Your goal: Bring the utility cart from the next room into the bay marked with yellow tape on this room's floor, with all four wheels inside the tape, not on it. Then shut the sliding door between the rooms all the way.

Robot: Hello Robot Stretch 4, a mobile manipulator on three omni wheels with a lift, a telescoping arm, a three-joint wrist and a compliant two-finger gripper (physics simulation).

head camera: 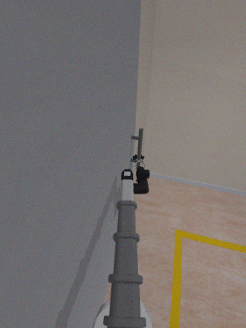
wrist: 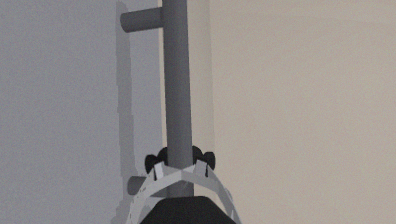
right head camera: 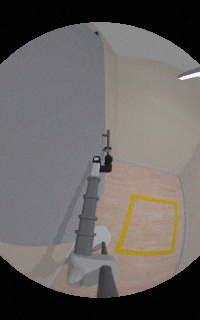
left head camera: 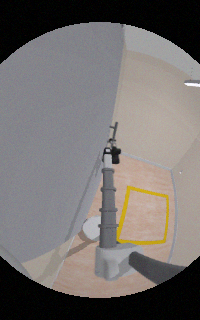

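Seen in the pictures: gripper, fingertip midpoint: [wrist: 180, 158] [left head camera: 111, 138]; robot's base, link origin: [right head camera: 97, 236] [left head camera: 95, 227].
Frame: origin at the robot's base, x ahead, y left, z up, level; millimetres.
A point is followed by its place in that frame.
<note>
The sliding door [head camera: 65, 100] @(y 122, x 349, z 1479 mm) [left head camera: 60, 110] @(y 150, x 249, z 1478 mm) [right head camera: 55, 115] @(y 113, x 379, z 1474 mm) [wrist: 55, 110] @(y 3, x 759, z 1068 mm) is a large grey panel on the left. Its dark bar handle [head camera: 141, 142] @(y -84, x 818, z 1142 mm) [left head camera: 115, 131] @(y -85, x 817, z 1128 mm) [right head camera: 108, 137] @(y -84, x 819, z 1146 mm) [wrist: 177, 75] @(y -78, x 817, z 1098 mm) stands upright near the door's right edge, on short posts. My gripper [head camera: 138, 159] @(y -76, x 873, z 1005 mm) [wrist: 180, 158] @(y -76, x 873, z 1005 mm) is shut on the handle bar, with one fingertip on each side of it. The yellow tape bay [head camera: 176, 270] @(y -509, x 403, z -27 mm) [left head camera: 167, 215] @(y -1534, x 11, z -18 mm) [right head camera: 175, 225] @(y -1518, x -24, z -19 mm) lies on the floor to the right of the arm, with bare floor inside it. The utility cart does not show in these views.
Beige walls [head camera: 200, 100] @(y -818, x 1662, z 1252 mm) [left head camera: 150, 110] @(y -860, x 1650, z 1284 mm) [right head camera: 150, 110] @(y -860, x 1650, z 1352 mm) stand beyond the door edge and around the bay, with a pale baseboard [head camera: 200, 184] @(y -1197, x 1539, z 26 mm) along the floor. My arm [head camera: 125, 260] @(y 2, x 199, z 1117 mm) [left head camera: 108, 210] @(y 3, x 151, z 1121 mm) [right head camera: 87, 215] @(y -4, x 163, z 1129 mm) reaches out alongside the door. A lamp [left head camera: 192, 83] @(y -1035, x 1041, z 2057 mm) [right head camera: 190, 74] hangs at the upper right.
</note>
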